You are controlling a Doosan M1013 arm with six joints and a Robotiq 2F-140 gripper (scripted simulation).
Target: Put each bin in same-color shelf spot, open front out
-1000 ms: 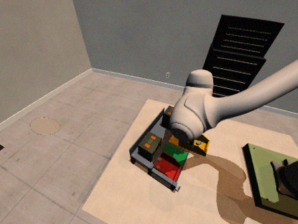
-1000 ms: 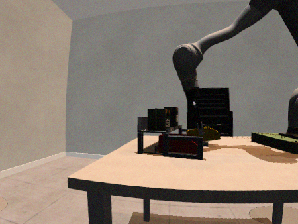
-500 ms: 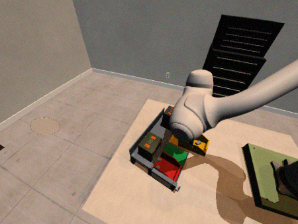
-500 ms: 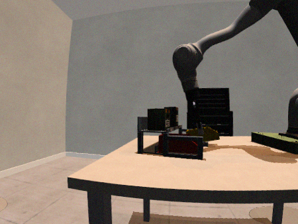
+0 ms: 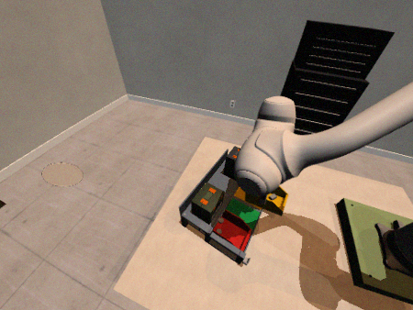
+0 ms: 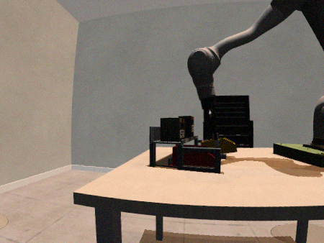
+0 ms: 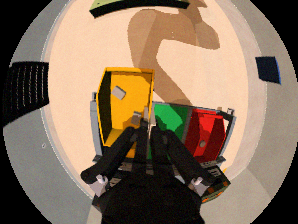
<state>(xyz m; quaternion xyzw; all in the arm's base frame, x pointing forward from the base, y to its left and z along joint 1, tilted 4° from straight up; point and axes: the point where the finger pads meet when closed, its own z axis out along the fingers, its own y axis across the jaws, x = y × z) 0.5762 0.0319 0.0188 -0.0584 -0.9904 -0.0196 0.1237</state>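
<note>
The yellow bin is 2 cm behind my hand, 5 cm to the right of it and 4 cm below it. Also, from my hand: dark box: 16 cm ahead, 7 cm to the right, 7 cm above; red bin: 9 cm ahead, 17 cm to the left, 5 cm below.
</note>
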